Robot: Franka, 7 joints.
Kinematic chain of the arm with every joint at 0, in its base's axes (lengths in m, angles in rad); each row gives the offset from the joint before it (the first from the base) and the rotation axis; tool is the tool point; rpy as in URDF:
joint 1: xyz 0 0 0.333 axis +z
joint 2: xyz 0 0 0 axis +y
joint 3: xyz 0 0 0.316 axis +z
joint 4: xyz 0.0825 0 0 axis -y
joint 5: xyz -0.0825 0 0.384 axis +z
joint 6: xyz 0 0 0 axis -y
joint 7: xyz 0.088 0 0 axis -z
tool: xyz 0 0 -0.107 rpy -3.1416 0 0
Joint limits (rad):
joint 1: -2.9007..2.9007
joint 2: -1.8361..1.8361
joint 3: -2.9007..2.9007
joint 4: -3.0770..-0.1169
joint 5: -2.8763..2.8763
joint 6: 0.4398..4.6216
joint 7: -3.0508..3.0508
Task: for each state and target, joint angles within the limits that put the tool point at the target. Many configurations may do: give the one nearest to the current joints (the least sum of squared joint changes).
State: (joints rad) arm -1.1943 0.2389 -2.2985 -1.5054 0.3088 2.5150 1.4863
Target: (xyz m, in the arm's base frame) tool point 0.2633 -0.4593 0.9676
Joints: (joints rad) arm -0.4244 1.0704 -2.4009 -1.0164 0.3105 2.6417 1.4863
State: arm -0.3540 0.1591 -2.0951 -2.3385 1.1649 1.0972 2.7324
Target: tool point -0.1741 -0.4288 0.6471
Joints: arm -0.1995 0.4111 -2.2618 -1.8400 1.3006 1.0002 2.7324
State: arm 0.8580 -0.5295 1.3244 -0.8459 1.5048 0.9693 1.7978
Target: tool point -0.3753 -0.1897 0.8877
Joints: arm 1.1121 -0.4190 1.3522 -0.6313 1.5164 0.6402 1.7978
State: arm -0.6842 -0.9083 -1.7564 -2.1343 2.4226 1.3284 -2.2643
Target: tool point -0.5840 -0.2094 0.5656
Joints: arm -0.7951 -0.8730 -1.6927 -1.8905 2.4549 1.3085 -2.2643
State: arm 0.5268 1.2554 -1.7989 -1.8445 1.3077 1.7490 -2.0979
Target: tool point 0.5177 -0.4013 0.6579
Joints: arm 0.3660 1.1158 -1.9381 -1.4455 1.3829 1.9297 -2.0979
